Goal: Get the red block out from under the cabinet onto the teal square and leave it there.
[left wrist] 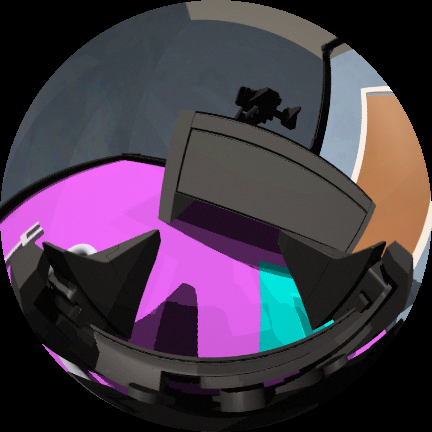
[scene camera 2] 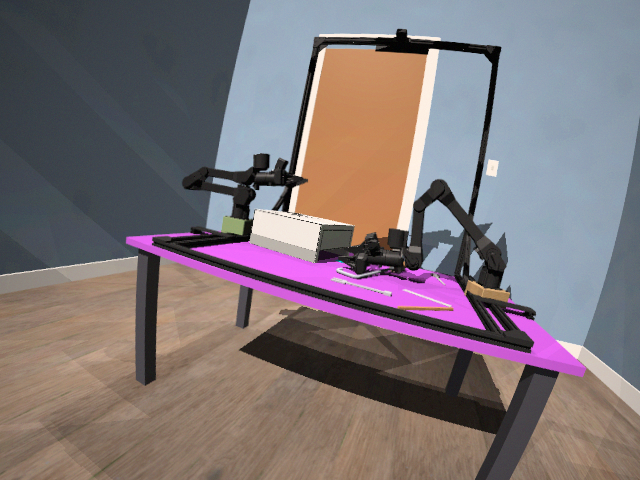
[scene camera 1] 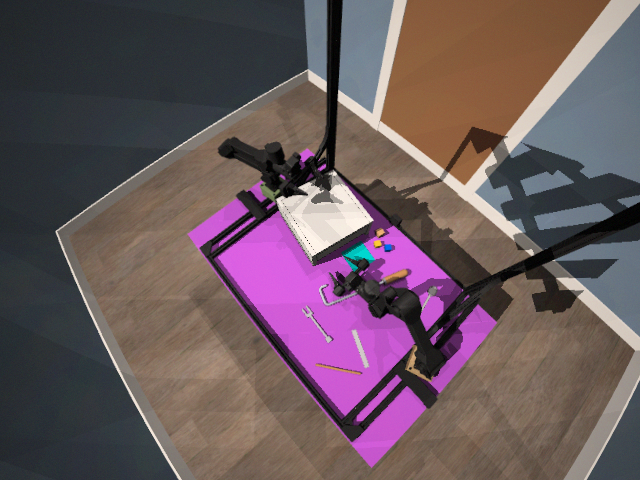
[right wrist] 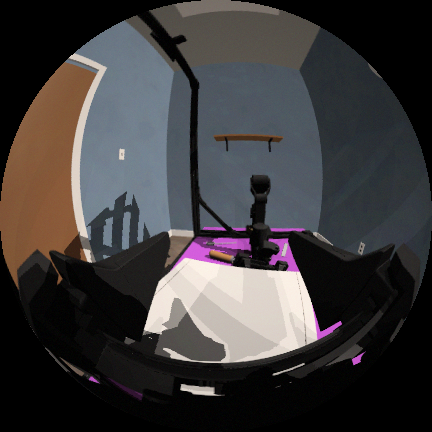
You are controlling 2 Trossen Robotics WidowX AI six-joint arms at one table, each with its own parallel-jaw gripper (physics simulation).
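Frame: origin at the left arm's base, x ahead, y left, z up, level; centimetres.
Seen in the pictures: left gripper, between the fingertips: (left wrist: 220,236) (scene camera 2: 341,252) (scene camera 1: 336,264); right gripper, between the fingertips: (left wrist: 285,98) (scene camera 2: 305,179) (scene camera 1: 315,186) (right wrist: 231,237); left arm's base, origin of its link: (scene camera 2: 488,286) (scene camera 1: 424,363); right arm's base, origin of its link: (scene camera 2: 239,218) (scene camera 1: 274,184).
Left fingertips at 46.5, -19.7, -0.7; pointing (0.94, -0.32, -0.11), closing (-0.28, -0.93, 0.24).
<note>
Pixels of each thing's top centre, then the offset from my left fingertips to it, as dx, dy, dz. "spot": a spot on its surface instead.
- white cabinet, centre of its top: (right wrist: 221,319) (left wrist: 279,153) (scene camera 2: 306,217) (scene camera 1: 323,209) +14.5, -15.9, +9.1
- teal square, a spot on its surface: (left wrist: 280,300) spot: -4.6, -6.1, -4.4
- hooked grey bar, a spot on its surface: (scene camera 1: 341,299) spot: -8.2, +11.7, -3.1
- wrench, centre of its top: (scene camera 2: 361,284) (scene camera 1: 316,324) -4.0, +25.0, -3.6
- white strip, centre of its top: (scene camera 2: 426,297) (scene camera 1: 360,348) -23.4, +25.3, -4.3
The white cabinet (scene camera 1: 325,217) (scene camera 2: 284,232) (left wrist: 265,185) (right wrist: 240,305) stands on the table with a dark, shadowed gap under its front. The red block does not show in any view. The teal square (scene camera 1: 361,253) (left wrist: 280,300) lies in front of the cabinet; no block shows on its visible part. My left gripper (scene camera 1: 347,270) (scene camera 2: 356,252) (left wrist: 220,236) is open and empty, low over the table, facing the gap, with one finger partly covering the teal square. My right gripper (scene camera 1: 317,189) (scene camera 2: 306,180) (right wrist: 231,237) is open and empty above the cabinet's far end.
Orange (scene camera 1: 380,232), yellow (scene camera 1: 377,243) and blue (scene camera 1: 388,248) blocks lie beyond the teal square. A hooked grey bar (scene camera 1: 341,299) lies under the left gripper, near an orange-handled tool (scene camera 1: 397,276) (right wrist: 221,256), a wrench (scene camera 1: 317,324) (scene camera 2: 361,286) and a white strip (scene camera 1: 360,348).
</note>
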